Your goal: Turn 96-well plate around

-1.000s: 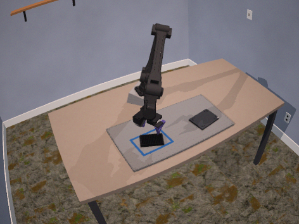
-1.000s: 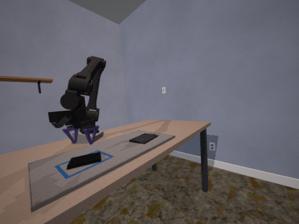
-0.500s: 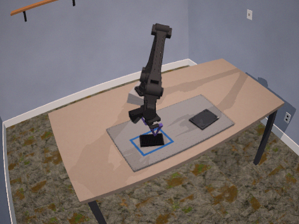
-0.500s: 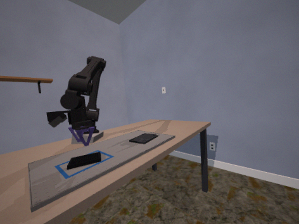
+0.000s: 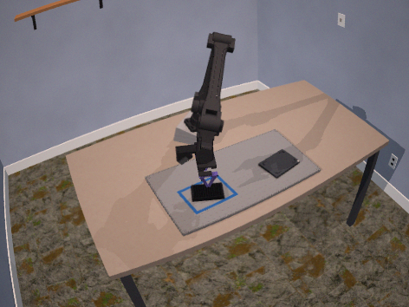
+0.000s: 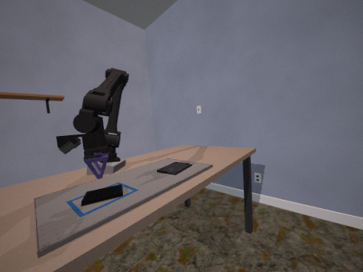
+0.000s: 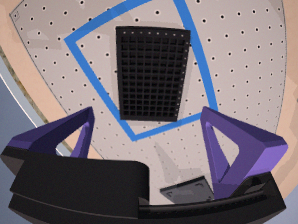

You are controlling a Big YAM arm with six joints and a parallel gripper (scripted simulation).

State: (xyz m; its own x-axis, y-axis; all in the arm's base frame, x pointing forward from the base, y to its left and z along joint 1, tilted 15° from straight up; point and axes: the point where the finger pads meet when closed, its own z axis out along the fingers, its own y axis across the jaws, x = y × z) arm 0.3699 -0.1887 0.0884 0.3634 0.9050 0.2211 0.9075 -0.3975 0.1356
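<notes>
The black 96-well plate is 8 cm below my hand. Also, from my hand: plate nest N1: 36 cm to the left, 8 cm below, 1 cm ahead; A1 mark: 45 cm to the left, 8 cm below, 6 cm ahead.
</notes>
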